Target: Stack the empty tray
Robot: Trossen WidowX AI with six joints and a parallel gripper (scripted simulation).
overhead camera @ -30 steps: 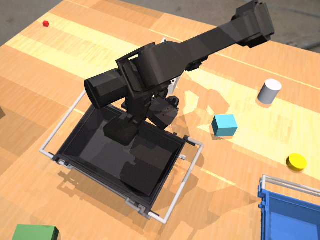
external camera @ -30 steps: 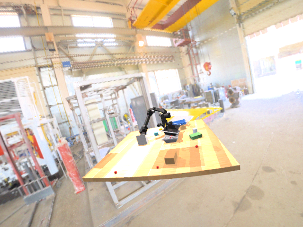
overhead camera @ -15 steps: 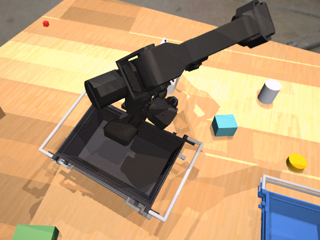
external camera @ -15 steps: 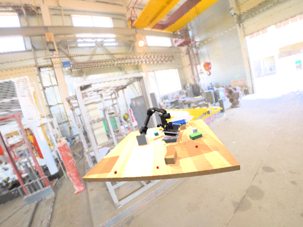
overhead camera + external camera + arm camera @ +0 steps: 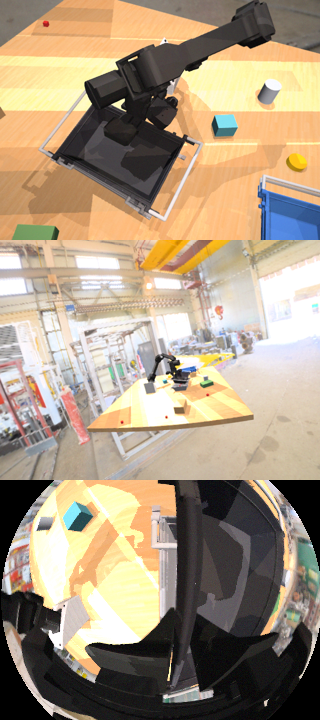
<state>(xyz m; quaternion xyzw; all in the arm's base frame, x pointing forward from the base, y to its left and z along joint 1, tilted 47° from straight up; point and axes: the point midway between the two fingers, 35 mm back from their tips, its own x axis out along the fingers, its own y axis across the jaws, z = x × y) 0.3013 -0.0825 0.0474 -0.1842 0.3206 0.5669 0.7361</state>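
The black tray is 7 cm ahead of my gripper tip, 2 cm to the right of it and 2 cm above it. The rest, counted from my gripper tip: green block (31 cm ahead, 14 cm to the right, 9 cm below); cyan block (15 cm behind, 23 cm to the left, 8 cm below); yellow disc (9 cm behind, 45 cm to the left, 10 cm below).
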